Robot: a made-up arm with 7 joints. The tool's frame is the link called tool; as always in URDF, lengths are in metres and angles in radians.
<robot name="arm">
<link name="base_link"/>
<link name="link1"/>
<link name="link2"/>
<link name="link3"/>
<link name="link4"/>
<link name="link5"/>
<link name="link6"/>
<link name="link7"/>
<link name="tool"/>
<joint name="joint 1" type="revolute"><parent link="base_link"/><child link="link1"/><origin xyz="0 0.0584 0" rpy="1.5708 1.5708 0"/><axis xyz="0 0 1"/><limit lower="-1.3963" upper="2"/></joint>
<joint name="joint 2" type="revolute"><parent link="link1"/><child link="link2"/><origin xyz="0 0 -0.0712" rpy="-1.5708 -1.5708 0"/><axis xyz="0 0 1"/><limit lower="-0.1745" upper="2"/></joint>
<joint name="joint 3" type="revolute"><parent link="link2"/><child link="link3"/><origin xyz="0 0.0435 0" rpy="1.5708 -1.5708 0"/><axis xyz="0 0 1"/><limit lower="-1.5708" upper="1.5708"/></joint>
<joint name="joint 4" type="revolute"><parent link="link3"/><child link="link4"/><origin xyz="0 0 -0.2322" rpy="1.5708 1.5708 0"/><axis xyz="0 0 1"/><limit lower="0" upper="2.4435"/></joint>
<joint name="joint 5" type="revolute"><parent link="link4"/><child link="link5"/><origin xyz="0.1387 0 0" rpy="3.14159 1.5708 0"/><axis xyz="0 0 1"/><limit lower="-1.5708" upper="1.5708"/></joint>
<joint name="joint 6" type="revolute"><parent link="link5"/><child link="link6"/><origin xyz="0 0 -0.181" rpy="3.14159 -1.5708 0"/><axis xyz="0 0 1"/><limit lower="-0.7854" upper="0.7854"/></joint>
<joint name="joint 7" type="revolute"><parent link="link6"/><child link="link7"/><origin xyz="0 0 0" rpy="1.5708 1.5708 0"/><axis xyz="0 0 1"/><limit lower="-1.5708" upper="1.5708"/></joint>
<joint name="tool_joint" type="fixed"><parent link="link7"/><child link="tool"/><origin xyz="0 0 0" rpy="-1.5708 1.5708 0"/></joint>
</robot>
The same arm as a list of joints. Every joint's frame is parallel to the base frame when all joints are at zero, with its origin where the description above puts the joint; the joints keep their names.
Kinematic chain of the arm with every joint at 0, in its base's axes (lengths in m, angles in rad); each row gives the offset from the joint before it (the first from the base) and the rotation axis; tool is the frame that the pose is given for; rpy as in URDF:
joint 1: xyz 0 0.0584 0 axis -y
joint 2: xyz 0 0.0712 0 axis +x
joint 3: xyz 0 0 -0.0435 axis +z
joint 4: xyz 0 0 -0.2322 axis -y
joint 5: xyz 0 0 -0.1387 axis +z
joint 6: xyz 0 0 -0.181 axis +y
joint 7: xyz 0 0 0 axis -x
tool: xyz 0 0 0 rpy 0 0 0
Joint limits (rad, base to tool): -1.3963..2 -0.1745..2 -1.5708..1.5708 0..2.4435 -1.5708..1.5708 -0.7854..0.7854 -1.5708..1.5708

